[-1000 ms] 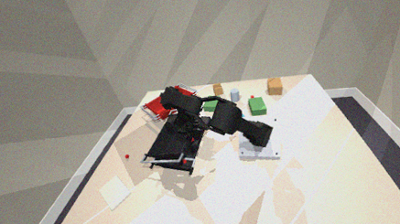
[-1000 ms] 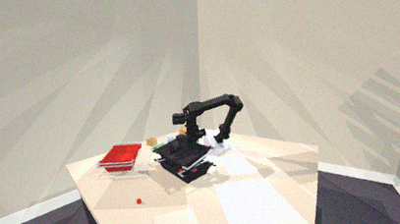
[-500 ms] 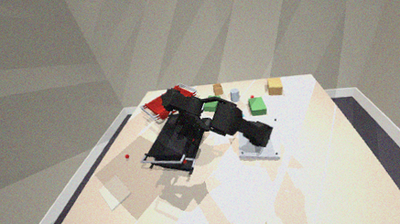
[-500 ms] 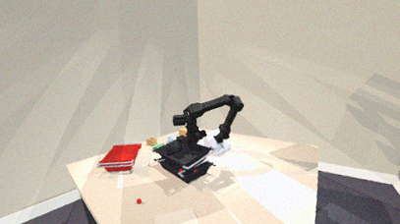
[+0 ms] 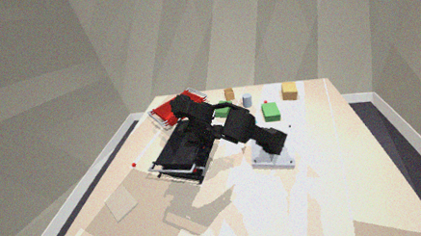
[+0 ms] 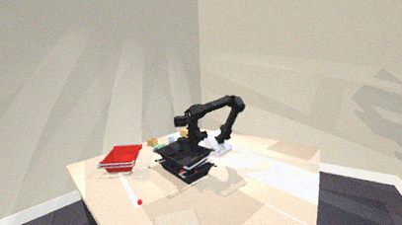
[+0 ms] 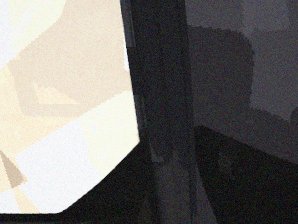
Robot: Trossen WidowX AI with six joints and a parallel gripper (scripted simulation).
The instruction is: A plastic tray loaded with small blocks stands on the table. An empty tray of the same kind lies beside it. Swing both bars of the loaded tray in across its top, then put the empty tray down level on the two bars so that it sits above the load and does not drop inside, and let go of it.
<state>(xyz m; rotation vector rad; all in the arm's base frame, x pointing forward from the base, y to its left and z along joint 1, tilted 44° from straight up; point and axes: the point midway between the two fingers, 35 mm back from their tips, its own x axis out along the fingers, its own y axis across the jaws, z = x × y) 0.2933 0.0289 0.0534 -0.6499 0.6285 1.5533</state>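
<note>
The black tray lies 80 mm ahead of my gripper tip and 20 mm above it. Also, from my gripper tip: grey cylinder (120 mm behind, 440 mm to the right, 60 mm below); then white sheet (320 mm ahead, 290 mm to the left, 100 mm below).
</note>
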